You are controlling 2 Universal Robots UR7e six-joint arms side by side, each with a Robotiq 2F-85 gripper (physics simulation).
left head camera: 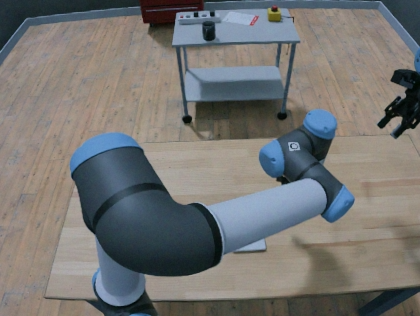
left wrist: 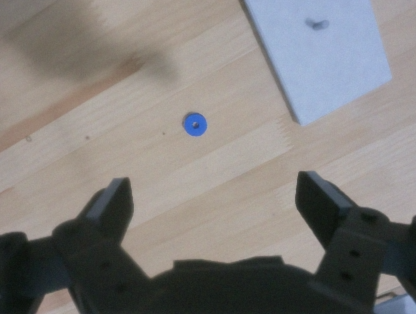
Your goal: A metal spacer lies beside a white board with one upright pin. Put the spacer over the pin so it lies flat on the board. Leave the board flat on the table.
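Frame: origin at the left arm's base, x right, y ahead, z up, level; millimetres.
Where they show: left gripper, fingertip midpoint: (left wrist: 214,190); right gripper, fingertip midpoint: (left head camera: 385,131).
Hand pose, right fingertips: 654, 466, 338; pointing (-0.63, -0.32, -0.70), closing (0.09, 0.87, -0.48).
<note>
Each offset is from my right fingertips to the top centre of the thing, as dx, dy, dz. Level surfaces: height alone.
A small blue ring-shaped spacer @(-216, -64, -367) (left wrist: 189,123) lies flat on the table, apart from the white board, in the left wrist view. The white board @(-378, -83, -340) (left wrist: 330,65) (left head camera: 256,246) lies flat at the upper right of the left wrist view; in the head view the arm hides most of it. Its short grey pin @(-376, -94, -341) (left wrist: 317,24) stands on it with nothing around it. My left gripper (left wrist: 214,190) is open and empty above the table, with the spacer ahead of its fingertips in the picture; the arm mostly hides it in the head view. My right gripper (left head camera: 389,128) is open and empty at the right edge.
The wooden table @(dz -375) (left head camera: 200,280) carries the board. My left arm (left head camera: 270,212) reaches across it. A light grey thing (left wrist: 401,305) shows partly at the wrist view's bottom right corner. Behind the table stand a grey cart (left head camera: 235,36) with a dark mug (left head camera: 209,31), and a red cabinet (left head camera: 170,11).
</note>
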